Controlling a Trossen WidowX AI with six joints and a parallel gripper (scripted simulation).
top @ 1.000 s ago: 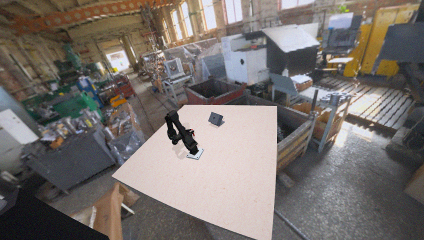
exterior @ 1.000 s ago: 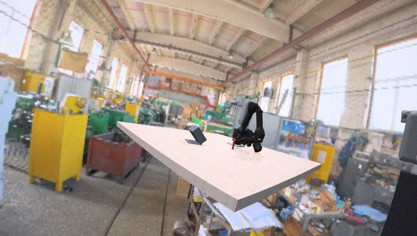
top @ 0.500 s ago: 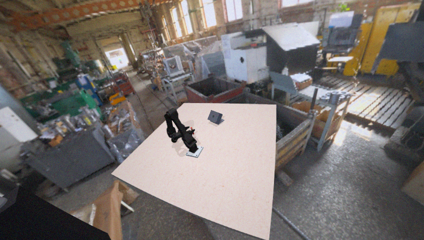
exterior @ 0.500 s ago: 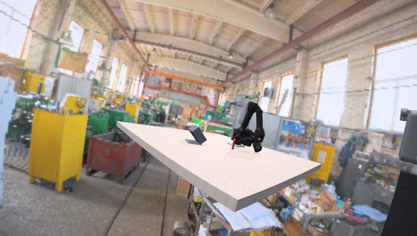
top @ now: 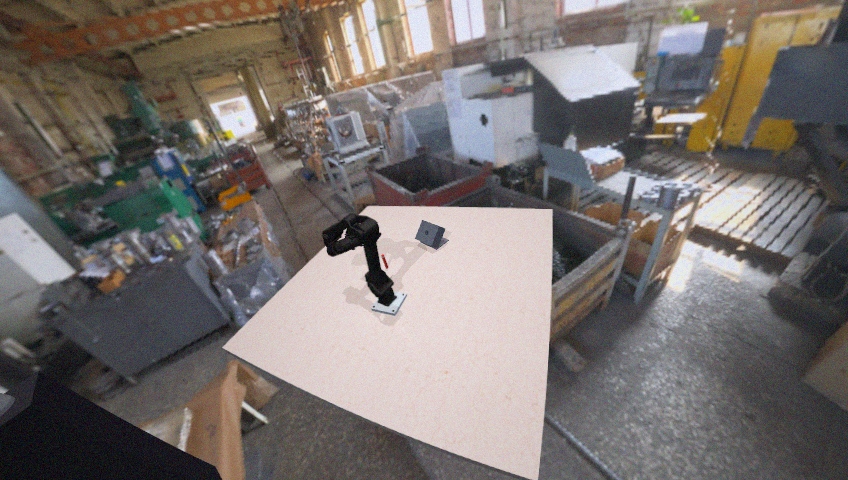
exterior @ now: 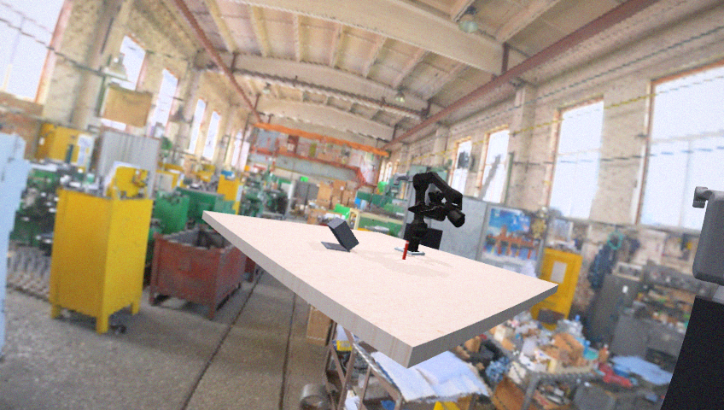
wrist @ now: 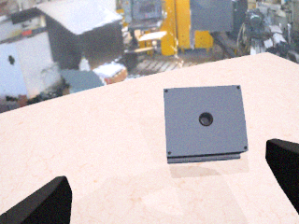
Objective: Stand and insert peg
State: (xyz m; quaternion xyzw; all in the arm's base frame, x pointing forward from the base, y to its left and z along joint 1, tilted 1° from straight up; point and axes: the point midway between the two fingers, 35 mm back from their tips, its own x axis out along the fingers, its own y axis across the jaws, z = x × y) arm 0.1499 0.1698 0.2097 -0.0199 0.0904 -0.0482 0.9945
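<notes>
My gripper tip is now 16 cm above the red peg, 1 cm to the left of it and 1 cm past it. The rest, counted from my gripper tip: grey sloped panel: 25 cm ahead, 15 cm below, 12 cm to the right.
</notes>
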